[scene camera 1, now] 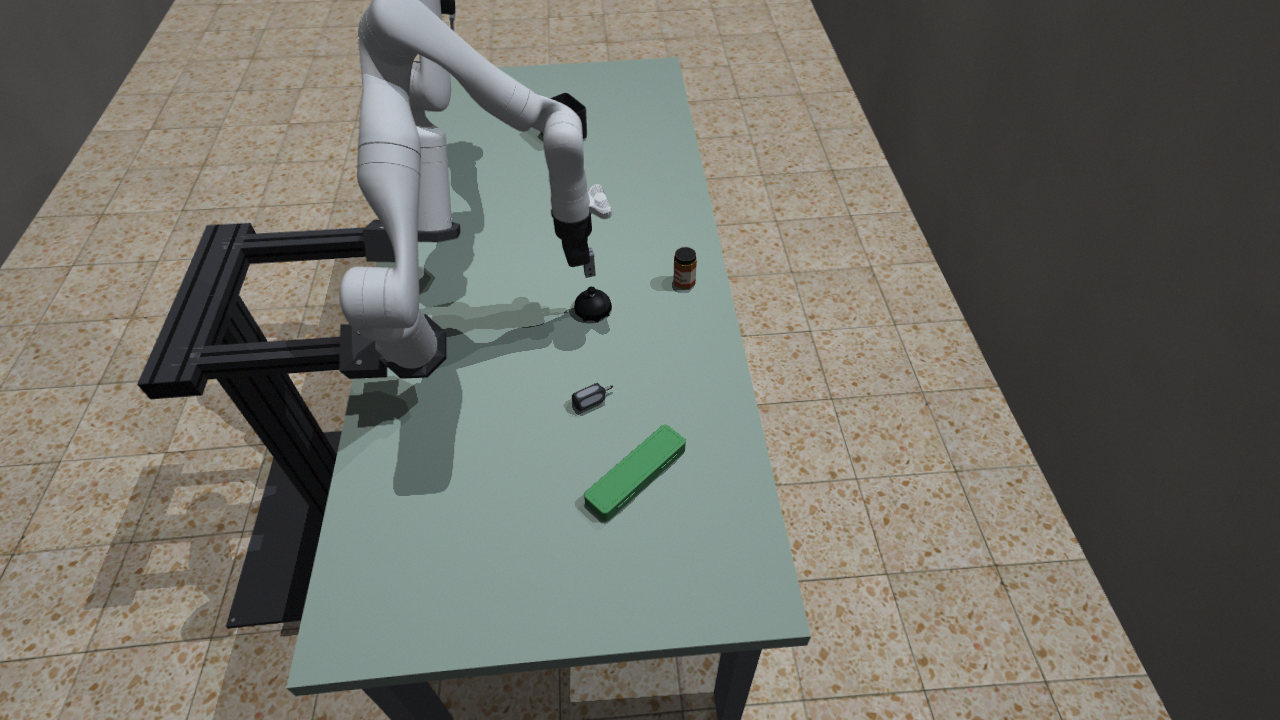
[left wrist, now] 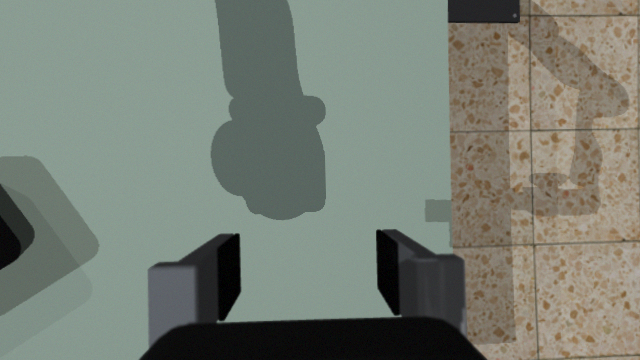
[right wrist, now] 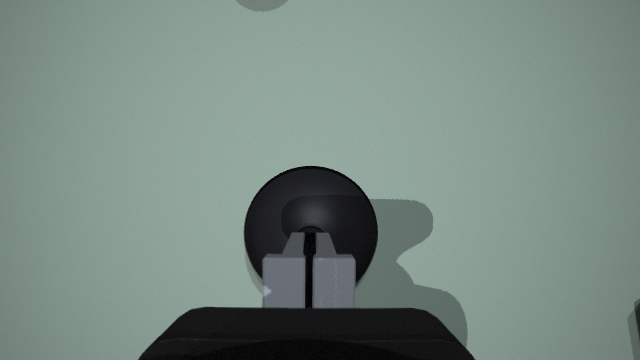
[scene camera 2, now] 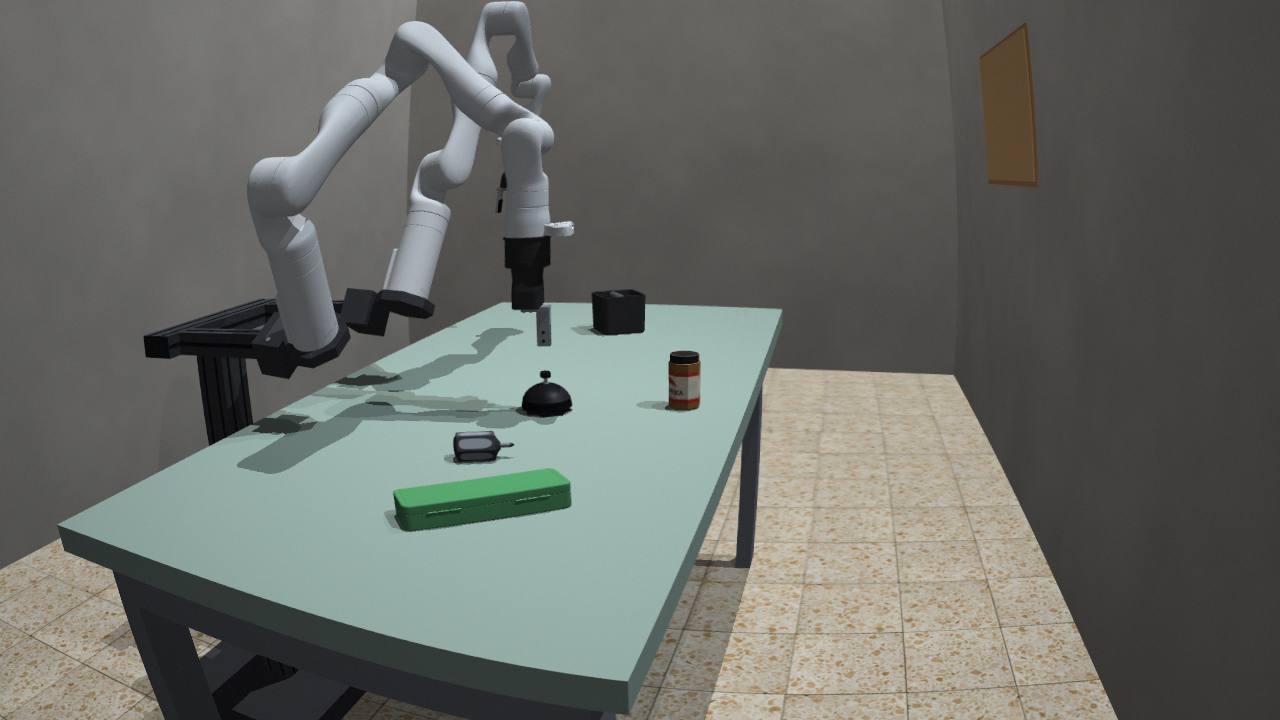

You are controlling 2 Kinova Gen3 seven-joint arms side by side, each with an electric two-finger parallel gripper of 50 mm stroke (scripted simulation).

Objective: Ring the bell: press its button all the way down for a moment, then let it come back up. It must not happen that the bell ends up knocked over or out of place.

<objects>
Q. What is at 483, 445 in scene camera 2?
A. A dark tool.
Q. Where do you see a green case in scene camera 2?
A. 424, 507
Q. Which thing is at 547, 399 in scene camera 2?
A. A black domed bell.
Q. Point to a black domed bell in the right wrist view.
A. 303, 196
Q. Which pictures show the jar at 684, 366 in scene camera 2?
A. Scene camera 1 and scene camera 2 only.
</objects>
